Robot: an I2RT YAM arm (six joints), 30 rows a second.
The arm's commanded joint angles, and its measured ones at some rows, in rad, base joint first. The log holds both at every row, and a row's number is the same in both.
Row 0, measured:
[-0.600, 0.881, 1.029, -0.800, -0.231, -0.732]
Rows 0 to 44, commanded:
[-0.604, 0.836, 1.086, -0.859, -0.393, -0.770]
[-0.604, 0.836, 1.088, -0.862, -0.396, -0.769]
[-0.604, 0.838, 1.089, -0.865, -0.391, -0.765]
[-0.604, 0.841, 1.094, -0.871, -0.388, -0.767]
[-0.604, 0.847, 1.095, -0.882, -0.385, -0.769]
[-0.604, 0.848, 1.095, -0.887, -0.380, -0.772]
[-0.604, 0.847, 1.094, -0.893, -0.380, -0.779]
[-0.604, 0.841, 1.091, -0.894, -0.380, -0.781]
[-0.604, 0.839, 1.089, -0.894, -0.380, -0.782]
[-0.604, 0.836, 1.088, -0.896, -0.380, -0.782]
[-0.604, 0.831, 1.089, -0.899, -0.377, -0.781]
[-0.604, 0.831, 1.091, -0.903, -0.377, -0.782]
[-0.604, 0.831, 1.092, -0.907, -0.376, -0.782]
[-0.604, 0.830, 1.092, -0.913, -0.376, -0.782]
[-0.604, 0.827, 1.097, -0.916, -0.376, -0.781]
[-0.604, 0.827, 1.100, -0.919, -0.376, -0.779]
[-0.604, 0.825, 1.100, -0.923, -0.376, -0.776]
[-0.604, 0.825, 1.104, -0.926, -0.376, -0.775]
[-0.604, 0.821, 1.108, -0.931, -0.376, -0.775]
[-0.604, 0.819, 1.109, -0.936, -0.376, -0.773]
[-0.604, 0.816, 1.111, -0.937, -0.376, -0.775]
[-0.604, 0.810, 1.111, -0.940, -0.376, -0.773]
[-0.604, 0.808, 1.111, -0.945, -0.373, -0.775]
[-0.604, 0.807, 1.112, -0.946, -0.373, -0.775]
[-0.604, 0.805, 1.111, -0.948, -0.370, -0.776]
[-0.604, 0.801, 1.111, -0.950, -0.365, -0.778]
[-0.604, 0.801, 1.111, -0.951, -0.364, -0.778]
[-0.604, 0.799, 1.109, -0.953, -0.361, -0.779]
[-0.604, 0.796, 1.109, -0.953, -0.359, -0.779]
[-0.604, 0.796, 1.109, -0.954, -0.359, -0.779]
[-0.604, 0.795, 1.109, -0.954, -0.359, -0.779]
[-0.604, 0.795, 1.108, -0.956, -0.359, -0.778]
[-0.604, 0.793, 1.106, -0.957, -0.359, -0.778]
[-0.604, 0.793, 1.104, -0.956, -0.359, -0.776]
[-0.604, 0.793, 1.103, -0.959, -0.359, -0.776]
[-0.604, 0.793, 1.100, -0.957, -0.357, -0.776]
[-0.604, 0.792, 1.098, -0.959, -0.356, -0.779]
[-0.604, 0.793, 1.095, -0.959, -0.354, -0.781]
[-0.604, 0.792, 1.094, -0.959, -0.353, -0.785]
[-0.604, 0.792, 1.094, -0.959, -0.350, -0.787]
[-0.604, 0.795, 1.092, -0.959, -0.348, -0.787]
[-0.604, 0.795, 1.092, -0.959, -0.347, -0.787]
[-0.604, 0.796, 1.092, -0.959, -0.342, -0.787]
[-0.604, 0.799, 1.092, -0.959, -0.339, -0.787]
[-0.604, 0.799, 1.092, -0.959, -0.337, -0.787]
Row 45, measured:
[-0.600, 0.809, 1.075, -0.952, -0.349, -0.780]
